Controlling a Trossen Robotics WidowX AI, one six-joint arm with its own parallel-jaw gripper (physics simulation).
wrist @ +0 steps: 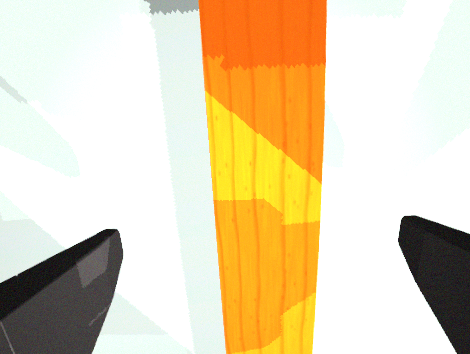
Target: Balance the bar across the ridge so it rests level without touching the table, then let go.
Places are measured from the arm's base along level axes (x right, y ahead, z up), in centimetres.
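Pixels of known places: gripper, fingertip midpoint: [261,236].
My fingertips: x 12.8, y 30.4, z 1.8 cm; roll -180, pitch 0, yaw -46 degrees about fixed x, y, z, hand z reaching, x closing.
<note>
Behind a point stands the place of what it marks.
The bar [267,165] @[x 14.6, y 31.8, z 1.6 cm], orange and yellow with wood grain lines, runs from the top edge to the bottom edge of the wrist view, a little right of the middle. Both of its ends are outside the view. My gripper [261,236] @[x 12.8, y 30.4, z 1.8 cm] is open, with one black finger at the lower left and the other at the lower right. The bar passes through the gap between them in the picture, with space on both sides. I cannot tell how far the fingertips are above it. The ridge does not show in this view.
The white table top [370,125] @[x 17.6, y 29.7, z 0.0 cm] shows on both sides of the bar, with pale shadows across it. A pale grey-green shadow strip runs along the bar's left side. A darker grey patch shows at the top edge, left of the bar.
</note>
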